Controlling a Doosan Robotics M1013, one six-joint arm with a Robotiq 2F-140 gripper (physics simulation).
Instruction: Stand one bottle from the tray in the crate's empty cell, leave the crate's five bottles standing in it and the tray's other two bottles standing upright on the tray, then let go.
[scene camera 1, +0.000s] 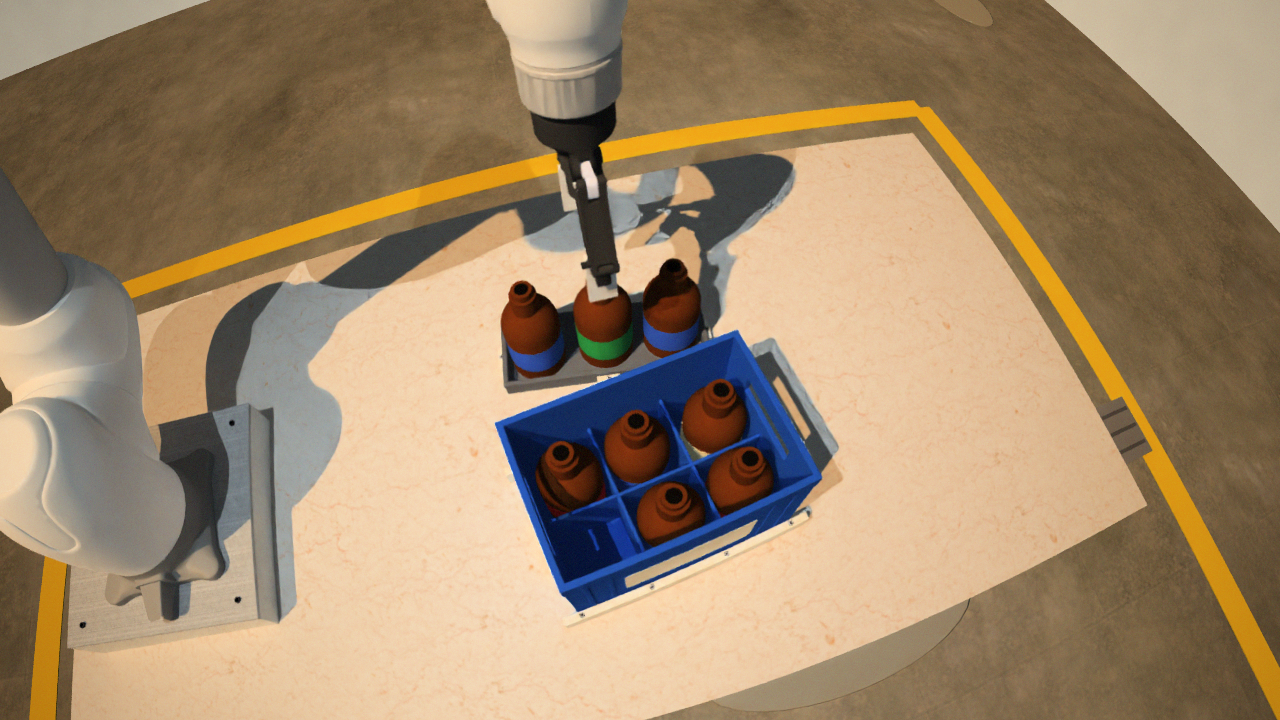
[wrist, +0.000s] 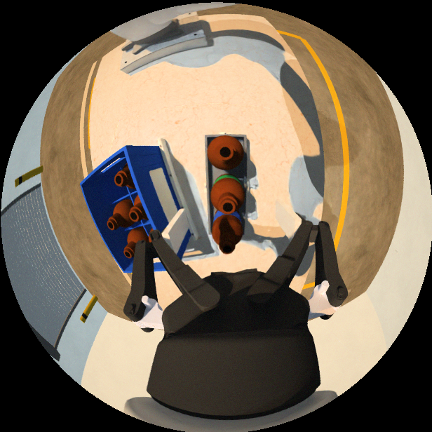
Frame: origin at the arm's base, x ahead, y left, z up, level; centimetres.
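Where they show: arm's base, link origin: (scene camera 1: 162, 527).
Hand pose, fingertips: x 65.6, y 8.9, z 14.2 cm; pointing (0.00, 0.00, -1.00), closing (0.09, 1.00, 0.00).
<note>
Things, the pixels of their top centre, and the offset from my fingertips. "spot": a spot on its surface instead.
- tray, surface spot: (scene camera 1: 554, 381) spot: dy -4.1, dx -7.6, dz -19.0 cm
- green-banded bottle, top centre: (scene camera 1: 599, 275) dy -0.6, dx +0.7, dz -4.6 cm
- blue crate, surface spot: (scene camera 1: 599, 588) spot: dy -33.5, dx -11.0, dz -9.0 cm
- pale strip, surface spot: (scene camera 1: 689, 569) spot: dy -33.5, dx -0.7, dz -17.6 cm
My gripper (scene camera 1: 585, 240) (wrist: 230, 213) is open and empty, above the tray (scene camera 1: 554, 381) (wrist: 209, 170). Its fingers are spread to either side of the bottle row in the wrist view. On the tray stand upright a blue-banded bottle (scene camera 1: 531, 326) (wrist: 218, 150) at the robot-base end, a green-banded bottle (scene camera 1: 602, 322) (wrist: 227, 191) in the middle and another blue-banded bottle (scene camera 1: 671, 308) (wrist: 226, 230) at the far end. The blue crate (scene camera 1: 599, 588) (wrist: 142, 165) holds several standing brown bottles. Its empty cell (scene camera 1: 581, 543) is at the front left in the scene view.
The crate stands close beside the tray. A pale strip (scene camera 1: 689, 569) runs along the crate's front. The robot's base plate (scene camera 1: 205, 595) (wrist: 165, 52) is left of the crate in the scene view. A yellow line (scene camera 1: 402, 204) (wrist: 345, 150) on the floor surrounds the pale table top.
</note>
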